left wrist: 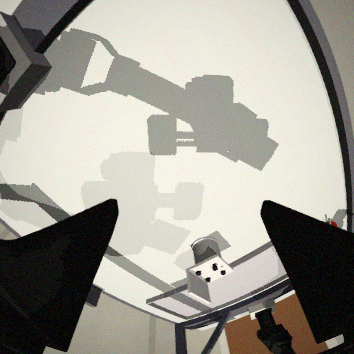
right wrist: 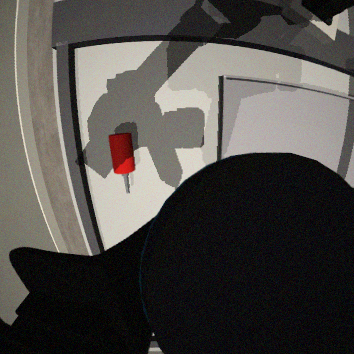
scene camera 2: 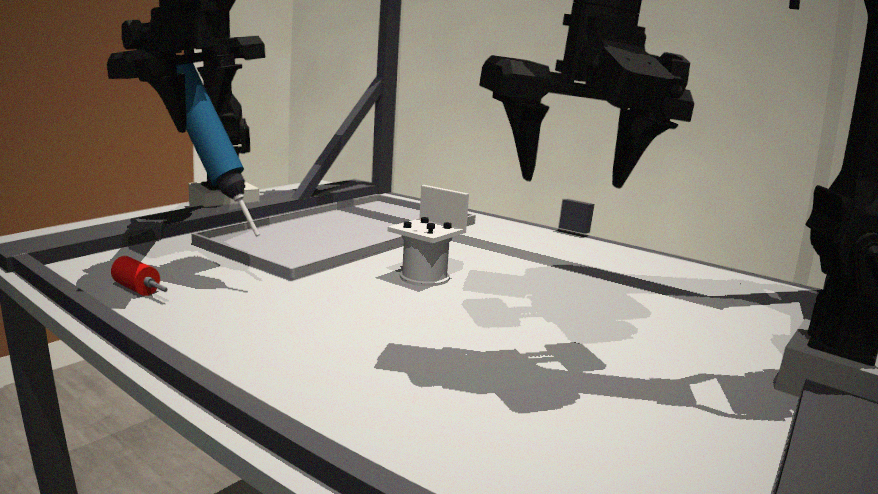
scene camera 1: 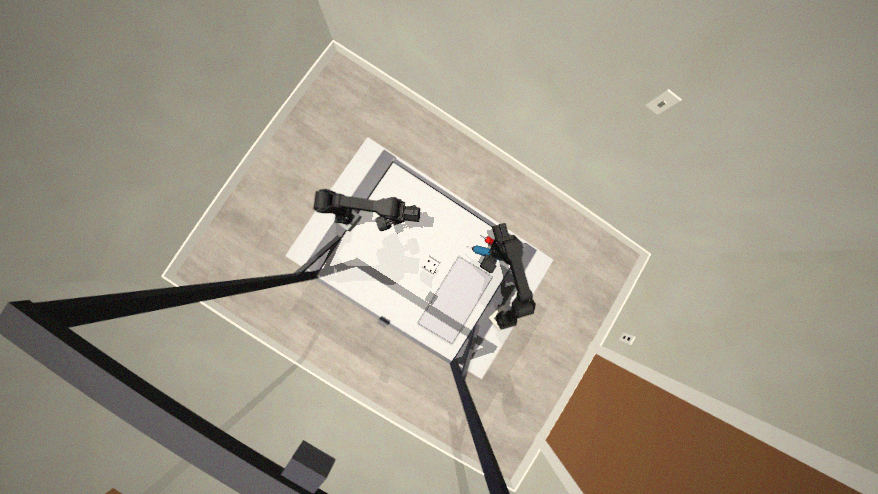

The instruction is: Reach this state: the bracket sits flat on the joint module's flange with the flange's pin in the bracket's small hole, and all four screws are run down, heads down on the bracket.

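Frame: origin at the left arm's base, x ahead, y left, z up, level; metres.
Seen in the pictures: left gripper, fingertip midpoint: [left wrist: 190,207] [scene camera 2: 573,183] [scene camera 1: 400,222]; right gripper, fingertip midpoint: [scene camera 2: 197,128] [scene camera 1: 489,254]; left arm's base, link origin: [scene camera 2: 844,346] [scene camera 1: 346,217]; right arm's base, link origin: [left wrist: 262,312] [right wrist: 318,0] [scene camera 1: 502,318].
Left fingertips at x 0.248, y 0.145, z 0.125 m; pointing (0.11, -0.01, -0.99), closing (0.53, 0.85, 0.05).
Note:
Offsets run from my left fingertips to a thing's top centre. "*": to the spot under its first point.
The white L-shaped bracket [scene camera 1: 431,266] [scene camera 2: 444,205] [left wrist: 199,287] lies flat on the grey cylindrical joint module {dy -0.072, dx +0.237, dz -0.106 m} [scene camera 2: 424,261] [left wrist: 205,250], its wall upright. Four black screw heads show on it; the front one in scene camera 2 [scene camera 2: 431,226] looks slightly raised. The flange pin's seating is too small to tell. My left gripper [scene camera 1: 399,218] [scene camera 2: 573,183] [left wrist: 190,207] is open and empty, high above the table, beside the module. My right gripper [scene camera 1: 493,249] [scene camera 2: 211,138] is shut on the blue screwdriver {* dy +0.135, dx +0.377, dz +0.013 m} [scene camera 1: 481,250] [scene camera 2: 211,147], its pale shaft slanting down; its black end {* dy +0.167, dx +0.460, dz +0.088 m} [right wrist: 250,250] fills much of the right wrist view.
A red cylinder with a grey shaft {dy +0.232, dx +0.396, dz -0.135 m} [scene camera 1: 489,240] [scene camera 2: 133,274] [right wrist: 122,154] lies on the table near the right gripper. A shallow grey tray {* dy +0.079, dx +0.418, dz -0.162 m} [scene camera 2: 245,258] [right wrist: 220,120] lies beside the module. Dark frame bars edge the table, with an upright post [scene camera 2: 385,92] behind the tray.

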